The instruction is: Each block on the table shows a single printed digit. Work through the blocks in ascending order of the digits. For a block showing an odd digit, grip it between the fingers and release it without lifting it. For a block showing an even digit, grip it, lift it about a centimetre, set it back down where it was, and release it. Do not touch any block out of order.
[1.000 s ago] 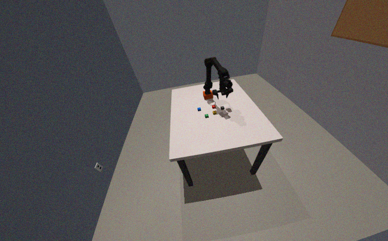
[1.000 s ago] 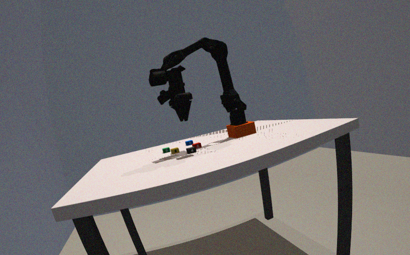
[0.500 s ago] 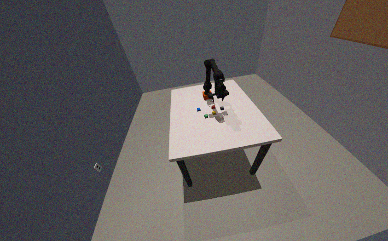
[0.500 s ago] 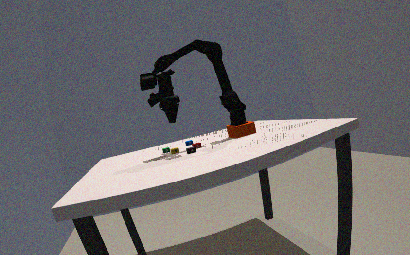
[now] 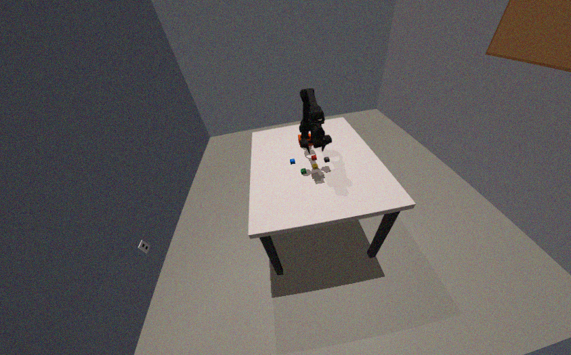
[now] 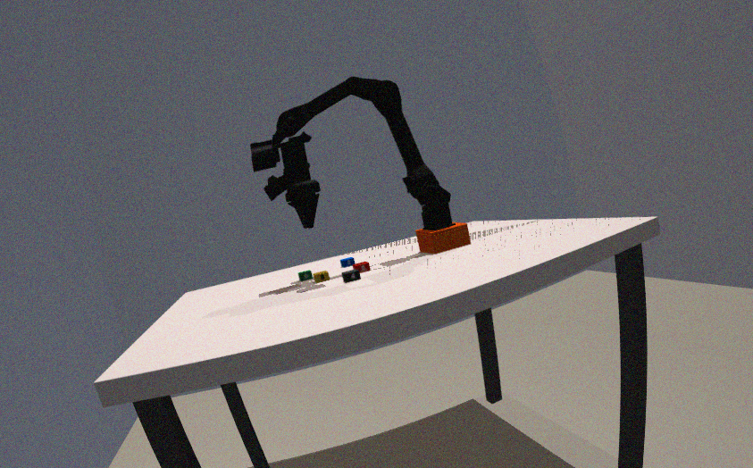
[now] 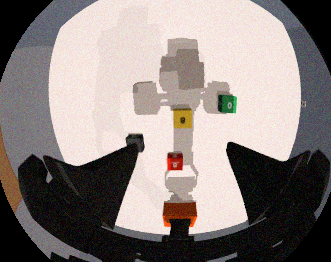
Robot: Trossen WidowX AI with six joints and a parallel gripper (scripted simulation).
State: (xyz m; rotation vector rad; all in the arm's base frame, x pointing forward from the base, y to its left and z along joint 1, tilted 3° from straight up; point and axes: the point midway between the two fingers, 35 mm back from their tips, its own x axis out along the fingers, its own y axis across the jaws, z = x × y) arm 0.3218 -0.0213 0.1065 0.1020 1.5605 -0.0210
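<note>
Now: the green block 120 mm below my gripper tip, 90 mm to the right of it and 20 mm ahead of it. Round my gripper tip: red block: 120 mm below, 100 mm behind, 20 mm to the left; yellow block: 120 mm below, 10 mm to the right; black block: 120 mm below, 90 mm to the left, 50 mm behind.
</note>
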